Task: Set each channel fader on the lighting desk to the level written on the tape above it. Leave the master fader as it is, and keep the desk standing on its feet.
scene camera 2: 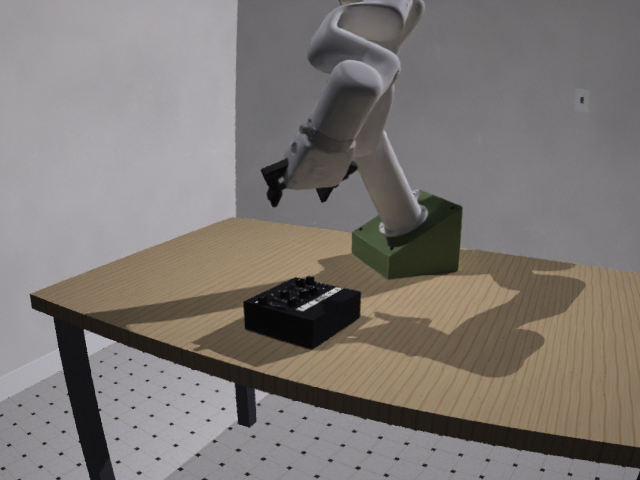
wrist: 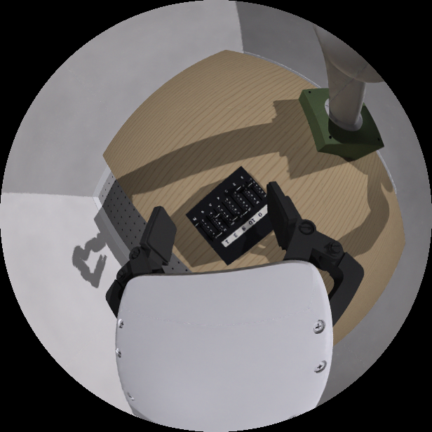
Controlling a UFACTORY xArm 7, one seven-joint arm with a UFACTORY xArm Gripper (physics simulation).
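Frame: origin at the arm's base, x back, y right, z up, level; centimetres.
Where they show: gripper, fingertip midpoint: (scene camera 2: pixel 296 198); arm's base, link origin: (scene camera 2: pixel 404 221).
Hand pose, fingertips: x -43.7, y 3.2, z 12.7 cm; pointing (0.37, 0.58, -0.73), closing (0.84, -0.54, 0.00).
Note:
Each offset is from my fingertips to the top centre of the thing. "pt": to the spot under its first point. Level surfaces: height alone.
The black lighting desk {dx -0.3, dy -1.6, dz -16.2 cm} (scene camera 2: pixel 311 320) (wrist: pixel 248 244) sits flat on the table. Its top carries several dark fader knobs in slots, too small to read their levels surely. A white tape strip {pt dx +0.0, dy -5.0, dz -17.5 cm} (scene camera 2: pixel 320 299) (wrist: pixel 231 240) runs along one side of the top; in the wrist view it shows numbers upside down, among them 0, 10, 3 and 1. My gripper (scene camera 2: pixel 298 198) (wrist: pixel 215 206) is open and empty, high above the desk. In the wrist view, the right finger covers a small part of the desk's edge.
The wooden table {dz -23.1 cm} (scene camera 2: pixel 439 392) (wrist: pixel 190 95) holds the desk near its front left edge in the scene view. The green base block (scene camera 2: pixel 423 258) (wrist: pixel 312 120) of the arm stands behind it to the right. Arm shadows fall across the table.

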